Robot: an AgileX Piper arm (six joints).
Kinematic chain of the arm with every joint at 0, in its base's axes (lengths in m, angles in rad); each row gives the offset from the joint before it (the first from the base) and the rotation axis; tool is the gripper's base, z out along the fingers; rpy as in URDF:
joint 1: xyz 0 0 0.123 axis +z
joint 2: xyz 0 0 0 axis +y
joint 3: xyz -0.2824 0 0.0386 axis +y
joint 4: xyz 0.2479 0 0.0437 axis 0.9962 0 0.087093
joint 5: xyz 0 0 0 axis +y
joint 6: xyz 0.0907 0 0.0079 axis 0.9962 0 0.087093
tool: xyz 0 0 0 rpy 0 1.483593 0
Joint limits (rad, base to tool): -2.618..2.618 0..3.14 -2.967..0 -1.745..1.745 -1.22..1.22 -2.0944..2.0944
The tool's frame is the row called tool.
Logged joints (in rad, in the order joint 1, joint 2, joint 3, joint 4, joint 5, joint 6), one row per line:
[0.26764 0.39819 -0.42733 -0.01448 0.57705 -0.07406]
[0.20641 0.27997 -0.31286 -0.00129 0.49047 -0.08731]
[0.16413 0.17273 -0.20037 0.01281 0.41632 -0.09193]
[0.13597 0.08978 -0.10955 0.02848 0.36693 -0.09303]
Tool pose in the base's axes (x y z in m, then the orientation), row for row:
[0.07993 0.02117 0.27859 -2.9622 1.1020 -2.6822]
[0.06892 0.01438 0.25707 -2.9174 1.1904 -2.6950]
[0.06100 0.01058 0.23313 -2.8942 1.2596 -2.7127]
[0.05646 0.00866 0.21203 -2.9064 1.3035 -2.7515]
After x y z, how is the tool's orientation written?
As angles about the fixed x, y, z axes (roll, pitch, yaw), in radians.
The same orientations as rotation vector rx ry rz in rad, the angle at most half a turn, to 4 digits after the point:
[-0.3530 2.0022 0.1062]
[-0.2849 1.9210 0.0778]
[-0.2318 1.8583 0.0627]
[-0.1922 1.8208 0.0583]

